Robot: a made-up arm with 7 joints. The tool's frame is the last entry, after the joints. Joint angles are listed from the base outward. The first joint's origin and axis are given. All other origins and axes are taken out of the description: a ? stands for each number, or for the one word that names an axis. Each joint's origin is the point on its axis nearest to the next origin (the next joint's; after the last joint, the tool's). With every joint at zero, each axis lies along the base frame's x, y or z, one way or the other. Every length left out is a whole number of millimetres.
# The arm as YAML. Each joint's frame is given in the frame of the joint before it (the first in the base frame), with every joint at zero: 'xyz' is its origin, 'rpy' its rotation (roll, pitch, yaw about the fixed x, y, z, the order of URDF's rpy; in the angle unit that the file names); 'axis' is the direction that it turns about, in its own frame. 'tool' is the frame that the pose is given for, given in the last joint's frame.
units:
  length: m
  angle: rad
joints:
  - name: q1
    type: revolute
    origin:
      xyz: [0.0, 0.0, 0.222]
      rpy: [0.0, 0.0, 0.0]
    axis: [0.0, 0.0, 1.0]
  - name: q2
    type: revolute
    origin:
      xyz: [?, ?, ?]
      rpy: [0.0, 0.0, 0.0]
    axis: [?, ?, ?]
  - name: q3
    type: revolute
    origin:
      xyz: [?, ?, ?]
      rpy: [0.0, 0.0, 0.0]
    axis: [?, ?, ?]
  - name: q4
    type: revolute
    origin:
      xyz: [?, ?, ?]
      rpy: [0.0, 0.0, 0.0]
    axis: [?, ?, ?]
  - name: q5
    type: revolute
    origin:
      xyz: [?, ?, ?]
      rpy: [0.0, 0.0, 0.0]
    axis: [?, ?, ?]
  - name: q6
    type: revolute
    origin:
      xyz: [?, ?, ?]
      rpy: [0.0, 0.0, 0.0]
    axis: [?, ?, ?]
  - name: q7
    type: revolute
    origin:
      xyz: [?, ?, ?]
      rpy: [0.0, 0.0, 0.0]
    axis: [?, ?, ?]
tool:
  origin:
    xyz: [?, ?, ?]
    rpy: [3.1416, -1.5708, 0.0]
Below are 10 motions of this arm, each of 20 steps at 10 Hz.
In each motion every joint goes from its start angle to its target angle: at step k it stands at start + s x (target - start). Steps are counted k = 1, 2, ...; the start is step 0. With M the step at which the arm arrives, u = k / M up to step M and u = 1 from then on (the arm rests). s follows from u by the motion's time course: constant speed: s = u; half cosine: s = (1 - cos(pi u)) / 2; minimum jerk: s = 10 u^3 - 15 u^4 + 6 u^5.
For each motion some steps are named. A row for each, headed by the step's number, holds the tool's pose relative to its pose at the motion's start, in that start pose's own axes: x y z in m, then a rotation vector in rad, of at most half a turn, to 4 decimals.
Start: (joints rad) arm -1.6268 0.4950 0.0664 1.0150 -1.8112 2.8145 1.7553
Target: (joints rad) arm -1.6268 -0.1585 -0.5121 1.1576 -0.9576 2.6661 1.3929
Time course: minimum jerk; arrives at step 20
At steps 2, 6, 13, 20:
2: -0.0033 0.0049 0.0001 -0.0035 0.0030 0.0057
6: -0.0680 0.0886 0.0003 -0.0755 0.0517 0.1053
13: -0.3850 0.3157 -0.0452 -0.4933 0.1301 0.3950
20: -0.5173 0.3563 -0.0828 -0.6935 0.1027 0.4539

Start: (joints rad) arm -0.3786 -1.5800 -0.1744 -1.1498 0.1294 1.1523 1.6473
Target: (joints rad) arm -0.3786 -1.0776 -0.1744 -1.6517 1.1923 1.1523 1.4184
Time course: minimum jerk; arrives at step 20
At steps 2, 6, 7, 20:
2: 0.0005 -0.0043 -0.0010 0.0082 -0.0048 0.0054
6: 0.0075 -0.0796 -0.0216 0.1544 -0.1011 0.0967
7: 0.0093 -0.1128 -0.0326 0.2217 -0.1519 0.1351
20: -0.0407 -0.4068 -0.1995 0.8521 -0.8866 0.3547

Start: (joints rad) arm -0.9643 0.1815 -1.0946 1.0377 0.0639 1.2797 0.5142
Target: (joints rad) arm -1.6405 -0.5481 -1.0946 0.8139 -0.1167 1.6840 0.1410
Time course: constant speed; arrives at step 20
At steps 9, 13, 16, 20:
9: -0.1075 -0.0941 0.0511 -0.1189 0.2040 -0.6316
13: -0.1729 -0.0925 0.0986 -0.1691 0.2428 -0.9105
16: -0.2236 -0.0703 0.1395 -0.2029 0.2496 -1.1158
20: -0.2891 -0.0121 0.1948 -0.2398 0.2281 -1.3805

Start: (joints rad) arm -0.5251 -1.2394 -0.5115 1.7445 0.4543 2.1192 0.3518
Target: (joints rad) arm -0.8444 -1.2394 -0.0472 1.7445 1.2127 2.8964 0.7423
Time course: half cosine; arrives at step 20
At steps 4, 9, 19, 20:
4: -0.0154 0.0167 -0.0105 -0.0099 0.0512 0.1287
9: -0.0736 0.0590 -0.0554 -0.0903 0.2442 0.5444
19: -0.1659 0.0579 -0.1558 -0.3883 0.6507 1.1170
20: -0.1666 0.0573 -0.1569 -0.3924 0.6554 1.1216

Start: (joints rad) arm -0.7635 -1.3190 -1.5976 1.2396 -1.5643 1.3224 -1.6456
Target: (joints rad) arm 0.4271 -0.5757 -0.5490 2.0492 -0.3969 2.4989 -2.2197
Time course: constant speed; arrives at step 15
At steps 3, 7, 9, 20:
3: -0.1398 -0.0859 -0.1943 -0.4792 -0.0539 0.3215
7: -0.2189 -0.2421 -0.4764 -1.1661 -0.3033 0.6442
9: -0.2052 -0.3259 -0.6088 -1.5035 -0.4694 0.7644
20: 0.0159 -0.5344 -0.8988 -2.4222 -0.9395 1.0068

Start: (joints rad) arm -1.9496 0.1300 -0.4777 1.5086 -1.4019 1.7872 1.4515
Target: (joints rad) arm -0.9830 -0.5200 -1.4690 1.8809 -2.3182 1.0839 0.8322
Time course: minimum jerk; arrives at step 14
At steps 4, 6, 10, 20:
4: -0.1066 -0.0230 0.0856 -0.0897 -0.1829 -0.2357
6: -0.2852 -0.0743 0.1684 -0.1687 -0.4234 -0.6707
10: -0.6054 -0.1610 0.1697 -0.2414 -0.6306 -1.8040
20: -0.6570 -0.1713 0.1452 -0.2856 -0.5885 -2.1513

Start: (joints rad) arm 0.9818 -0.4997 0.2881 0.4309 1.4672 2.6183 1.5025
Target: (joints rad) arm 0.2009 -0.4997 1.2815 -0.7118 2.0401 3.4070 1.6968
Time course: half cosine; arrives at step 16
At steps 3, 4, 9, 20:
3: -0.0381 -0.0086 0.0052 0.0911 0.0299 0.1481
4: -0.0680 -0.0171 0.0088 0.1567 0.0541 0.2578
9: -0.3128 -0.1478 0.0155 0.5552 0.2833 1.0604
20: -0.5075 -0.3799 -0.0475 0.7038 0.5656 1.7643

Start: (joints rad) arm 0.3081 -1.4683 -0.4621 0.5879 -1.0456 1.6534 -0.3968
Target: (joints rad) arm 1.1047 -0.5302 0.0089 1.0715 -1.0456 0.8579 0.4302
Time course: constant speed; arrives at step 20
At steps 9, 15, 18, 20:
9: 0.2296 0.3349 -0.2486 -0.0919 0.0672 0.5080
15: 0.3454 0.4724 -0.5174 -0.0587 0.2011 0.8170
18: 0.3779 0.5108 -0.6714 -0.0148 0.2798 0.9502
20: 0.3874 0.5250 -0.7777 0.0223 0.3338 1.0298

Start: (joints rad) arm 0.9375 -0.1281 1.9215 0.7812 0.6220 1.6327 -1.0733
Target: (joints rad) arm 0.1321 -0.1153 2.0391 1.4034 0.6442 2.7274 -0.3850
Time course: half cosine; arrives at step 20
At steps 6, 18, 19, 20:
6: -0.0423 0.0127 -0.0445 -0.2307 -0.0011 0.0214
18: -0.1693 0.0413 -0.2615 -0.9443 0.3784 -0.1210
19: -0.1718 0.0412 -0.2671 -0.9554 0.3932 -0.1293
20: -0.1727 0.0412 -0.2690 -0.9590 0.3982 -0.1321

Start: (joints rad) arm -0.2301 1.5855 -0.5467 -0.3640 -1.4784 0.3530 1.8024
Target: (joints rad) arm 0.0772 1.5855 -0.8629 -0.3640 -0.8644 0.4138 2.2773
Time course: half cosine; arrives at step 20
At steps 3, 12, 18, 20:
3: -0.0076 0.0074 0.0124 -0.0080 -0.0125 0.0226
12: -0.0874 0.1051 0.1471 -0.1282 -0.1350 0.2758
18: -0.1261 0.1697 0.2173 -0.2170 -0.1843 0.4151
20: -0.1289 0.1750 0.2225 -0.2245 -0.1874 0.4258

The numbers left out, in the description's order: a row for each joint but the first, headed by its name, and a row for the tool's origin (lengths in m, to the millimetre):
q2: xyz 0.0 -0.058 0.0, axis 0.0 -1.0 0.0
q3: xyz 0.0 0.0 0.501, axis 0.0 0.0 1.0
q4: xyz 0.028 0.076 0.0, axis 0.0 1.0 0.0
q5: xyz -0.027 0.0 0.473, axis 0.0 0.0 1.0
q6: xyz 0.0 -0.127 0.0, axis 0.0 -1.0 0.0
q7: xyz 0.019 0.0 0.142, axis 1.0 0.0 0.0
tool: xyz 0.0 0.0 0.0

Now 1 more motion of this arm.
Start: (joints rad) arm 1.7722 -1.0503 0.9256 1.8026 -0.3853 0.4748 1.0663
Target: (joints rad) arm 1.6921 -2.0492 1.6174 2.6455 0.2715 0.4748 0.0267
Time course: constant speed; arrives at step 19
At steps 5, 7, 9, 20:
5: -0.1163 -0.0239 0.2057 0.0636 -0.5165 -0.4119
7: -0.1828 -0.0215 0.2598 0.1225 -0.7125 -0.5724
9: -0.2541 -0.0116 0.2969 0.1991 -0.9008 -0.7290
20: -0.5598 0.1510 0.2916 0.8073 -1.6884 -1.4290

